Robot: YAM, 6 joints.
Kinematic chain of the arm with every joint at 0, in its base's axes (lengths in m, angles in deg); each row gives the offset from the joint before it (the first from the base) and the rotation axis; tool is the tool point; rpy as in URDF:
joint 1: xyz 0 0 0.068 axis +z
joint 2: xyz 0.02 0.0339 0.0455 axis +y
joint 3: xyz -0.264 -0.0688 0 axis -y
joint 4: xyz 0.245 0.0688 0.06 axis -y
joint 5: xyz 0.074 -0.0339 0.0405 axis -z
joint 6: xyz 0.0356 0 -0.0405 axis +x
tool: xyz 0 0 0 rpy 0 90 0
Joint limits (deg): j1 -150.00..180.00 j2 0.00..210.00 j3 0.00..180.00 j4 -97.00..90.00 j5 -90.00..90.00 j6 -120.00..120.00
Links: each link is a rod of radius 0.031 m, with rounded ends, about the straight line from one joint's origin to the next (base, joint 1, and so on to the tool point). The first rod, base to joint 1, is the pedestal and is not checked.
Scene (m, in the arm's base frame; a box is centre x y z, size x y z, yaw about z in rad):
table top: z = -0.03
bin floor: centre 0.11 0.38 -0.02 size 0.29 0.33 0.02 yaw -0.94
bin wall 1: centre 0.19 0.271 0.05 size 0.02 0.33 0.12 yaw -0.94
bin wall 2: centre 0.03 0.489 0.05 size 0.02 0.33 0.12 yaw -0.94
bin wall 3: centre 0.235 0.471 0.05 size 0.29 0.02 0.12 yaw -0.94
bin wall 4: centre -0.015 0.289 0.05 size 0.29 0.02 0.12 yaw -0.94
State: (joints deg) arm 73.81 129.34 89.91 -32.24 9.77 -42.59
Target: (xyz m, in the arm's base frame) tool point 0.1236 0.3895 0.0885
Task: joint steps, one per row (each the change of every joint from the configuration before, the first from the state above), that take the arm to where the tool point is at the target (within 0.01 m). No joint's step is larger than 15 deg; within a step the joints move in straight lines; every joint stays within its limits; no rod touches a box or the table.
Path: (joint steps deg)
1: -0.56 -3.00 -8.28 -4.71 0.13 0.00

